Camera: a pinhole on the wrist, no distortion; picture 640 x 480 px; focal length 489.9 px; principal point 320.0 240.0 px. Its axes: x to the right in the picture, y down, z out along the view. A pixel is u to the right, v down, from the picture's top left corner.
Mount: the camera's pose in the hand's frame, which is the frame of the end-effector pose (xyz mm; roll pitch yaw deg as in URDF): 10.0 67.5 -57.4 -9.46 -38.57 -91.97
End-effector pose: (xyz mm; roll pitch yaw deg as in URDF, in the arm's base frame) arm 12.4 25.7 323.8 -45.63 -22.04 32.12
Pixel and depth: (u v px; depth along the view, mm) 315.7 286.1 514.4
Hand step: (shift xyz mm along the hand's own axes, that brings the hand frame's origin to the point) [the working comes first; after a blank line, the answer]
In the camera's frame: -4.5 48.4 514.4

153.0 377.7 330.3
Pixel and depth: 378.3 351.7 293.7
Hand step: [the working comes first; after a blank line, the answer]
In the camera's frame: 35.0 67.0 293.7

129.3 209.9 182.3
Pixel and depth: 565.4 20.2 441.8
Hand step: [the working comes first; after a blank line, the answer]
In the camera's frame: 221.3 -198.2 441.8

-108.7 190.6 446.8
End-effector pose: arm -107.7 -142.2 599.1 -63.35 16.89 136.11
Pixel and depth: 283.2 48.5 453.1
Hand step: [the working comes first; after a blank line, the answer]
In the camera's frame: -34.0 -177.1 453.1

-79.1 394.2 293.6
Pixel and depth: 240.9 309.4 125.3
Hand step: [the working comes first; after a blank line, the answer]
In the camera's frame: -20.2 17.8 125.3

51.2 157.2 24.3
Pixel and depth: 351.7 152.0 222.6
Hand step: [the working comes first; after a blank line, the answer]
In the camera's frame: 14.4 -40.0 222.6

11.6 197.3 128.4
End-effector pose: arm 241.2 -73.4 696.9 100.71 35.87 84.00
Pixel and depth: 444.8 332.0 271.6
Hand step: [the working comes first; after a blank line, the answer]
In the camera's frame: 69.2 51.0 271.6

108.6 171.9 188.6
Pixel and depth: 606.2 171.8 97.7
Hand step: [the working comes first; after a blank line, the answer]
In the camera's frame: 57.1 -13.6 97.7

13.2 84.3 55.3
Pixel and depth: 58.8 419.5 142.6
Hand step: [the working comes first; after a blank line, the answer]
In the camera's frame: -76.0 52.2 142.6

89.8 206.6 -1.5
